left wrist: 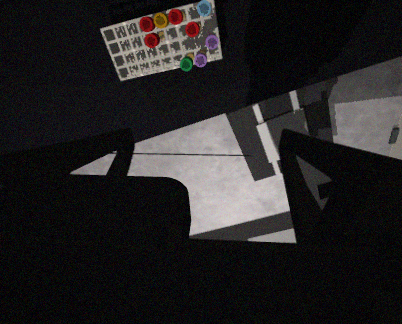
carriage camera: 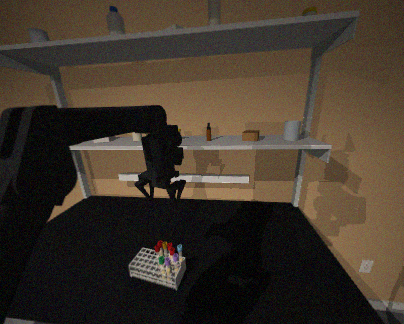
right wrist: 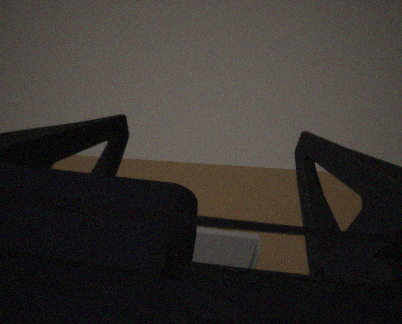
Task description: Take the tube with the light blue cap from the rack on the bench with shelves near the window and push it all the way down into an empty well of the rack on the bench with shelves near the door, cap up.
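Frame: origin at the left arm's base, x ahead, y left, z up, level; centimetres.
Seen in the pictures: left gripper, fingertip midpoint: (left wrist: 204, 137) (carriage camera: 163, 203); right gripper, fingertip midpoint: (right wrist: 211, 133).
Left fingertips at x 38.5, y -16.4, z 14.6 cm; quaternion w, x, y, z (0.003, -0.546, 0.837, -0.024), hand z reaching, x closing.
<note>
A point is followed by its place in that frame.
A white rack (carriage camera: 140, 269) @[x 40.6, y -4.1, z -14.8 cm] (left wrist: 120, 79) @[x 42.2, y 1.0, z -14.6 cm] stands on the black bench top. The tube with the light blue cap (carriage camera: 180, 247) @[x 44.7, y -18.9, z -8.4 cm] (left wrist: 204, 8) @[x 45.2, y -18.5, z -8.4 cm] stands upright in it, at its far right corner in the carriage view and its upper right corner in the left wrist view. Tubes with red, yellow, green and purple caps stand in the same rack. My left gripper (carriage camera: 162, 197) @[x 38.4, y -16.4, z 14.6 cm] (left wrist: 204, 137) @[x 38.4, y -16.4, z 14.6 cm] is open and empty, pointing down, high above the bench and apart from the rack. My right gripper (right wrist: 211, 133) @[x 3.6, y -63.2, z 44.1 cm] is open and empty, facing a grey surface and a tan wall.
A grey shelf (carriage camera: 225, 146) @[x 69.3, y -37.6, z 25.0 cm] over the bench holds a brown bottle (carriage camera: 208, 133) @[x 81.7, y -29.8, z 29.3 cm], a brown box (carriage camera: 250, 135) @[x 78.8, y -50.7, z 28.2 cm] and a grey cylinder (carriage camera: 291, 130) @[x 76.9, y -69.3, z 30.4 cm]. A higher shelf (carriage camera: 200, 42) @[x 80.0, y -27.2, z 69.2 cm] carries more bottles. A white rail (carriage camera: 220, 178) @[x 95.8, y -36.7, z -2.1 cm] runs along the wall below the shelves.
</note>
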